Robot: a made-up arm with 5 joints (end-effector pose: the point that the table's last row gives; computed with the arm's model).
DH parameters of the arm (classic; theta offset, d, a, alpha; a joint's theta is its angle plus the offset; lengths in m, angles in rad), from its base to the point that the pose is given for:
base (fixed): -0.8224 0 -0.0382 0
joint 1: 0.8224 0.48 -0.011 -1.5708
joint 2: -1.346 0 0.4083 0
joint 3: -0.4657 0 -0.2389 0
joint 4: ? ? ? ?
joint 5: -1.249 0 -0.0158 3.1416
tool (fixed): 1.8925 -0.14 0 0
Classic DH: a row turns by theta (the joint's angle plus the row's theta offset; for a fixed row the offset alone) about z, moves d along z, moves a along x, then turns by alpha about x.
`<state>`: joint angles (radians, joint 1 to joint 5).
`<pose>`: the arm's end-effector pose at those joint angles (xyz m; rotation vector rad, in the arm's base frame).
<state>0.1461 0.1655 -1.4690 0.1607 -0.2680</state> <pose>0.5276 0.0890 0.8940 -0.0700 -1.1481 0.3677</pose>
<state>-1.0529 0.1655 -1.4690 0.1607 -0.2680</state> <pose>0.2320 -0.4656 0.8940 -0.7177 -0.9239 -0.6960</pose>
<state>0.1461 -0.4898 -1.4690 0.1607 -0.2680</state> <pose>0.1616 0.0352 1.1541 -0.1100 -1.8045 0.2954</pose>
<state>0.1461 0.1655 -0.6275 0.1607 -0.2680</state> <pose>0.4184 0.0729 0.5745 -0.0185 -0.3029 0.4109</pose>
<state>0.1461 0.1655 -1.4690 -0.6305 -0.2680</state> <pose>0.4465 0.0771 1.0046 -0.1183 -1.9403 0.2756</pose>
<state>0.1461 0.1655 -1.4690 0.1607 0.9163</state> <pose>0.5349 0.0794 0.9068 0.5921 -1.0078 -0.6830</pose>
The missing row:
joint 4: -1.3299 -0.036 -0.11 1.5708
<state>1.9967 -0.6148 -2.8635 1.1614 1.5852</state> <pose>0.1267 -0.2087 1.2445 2.2699 0.5081 0.2078</pose>
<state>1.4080 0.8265 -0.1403 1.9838 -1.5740</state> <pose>0.0196 0.1140 0.5487 0.2501 3.0086 0.7231</pose>
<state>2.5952 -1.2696 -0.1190 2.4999 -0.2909</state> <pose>0.1572 -0.0598 0.5379 -1.4178 0.6308 2.4790</pose>
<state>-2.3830 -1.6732 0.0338 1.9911 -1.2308</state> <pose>0.0614 0.1471 0.4376 0.3614 -0.0869 -1.1398</pose>
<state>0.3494 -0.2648 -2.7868 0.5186 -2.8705</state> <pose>-0.0714 -0.0408 1.2969 2.8330 0.9084 -0.9336</pose>
